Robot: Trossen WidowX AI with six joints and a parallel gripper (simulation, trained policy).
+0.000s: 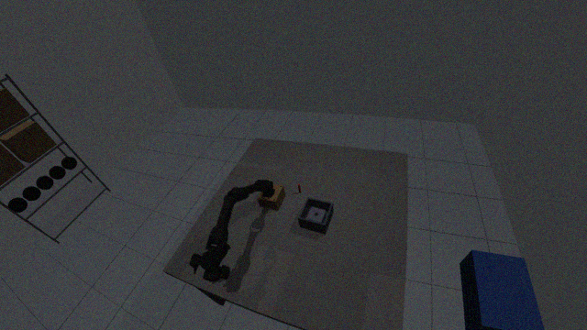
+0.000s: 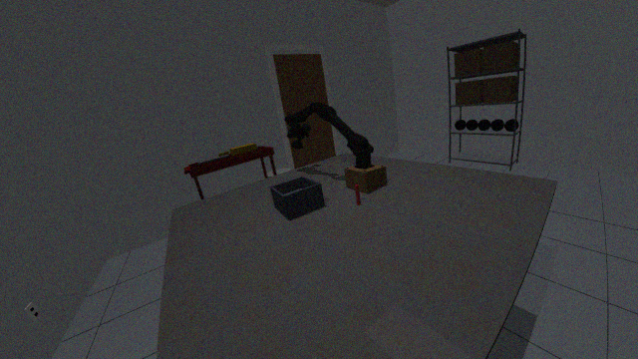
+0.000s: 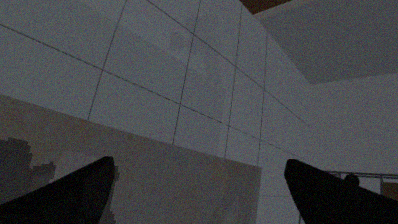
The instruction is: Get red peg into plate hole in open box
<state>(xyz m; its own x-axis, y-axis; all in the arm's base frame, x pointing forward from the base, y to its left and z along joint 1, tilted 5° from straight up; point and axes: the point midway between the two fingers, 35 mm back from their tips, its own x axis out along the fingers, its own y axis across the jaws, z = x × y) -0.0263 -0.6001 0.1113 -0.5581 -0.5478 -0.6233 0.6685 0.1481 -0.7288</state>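
Right now the red peg is 74 cm to the left of my gripper tip, 21 cm ahead of it and 13 cm below it. Also, from my gripper tip: dark box: 56 cm to the left, 38 cm ahead, 14 cm below.
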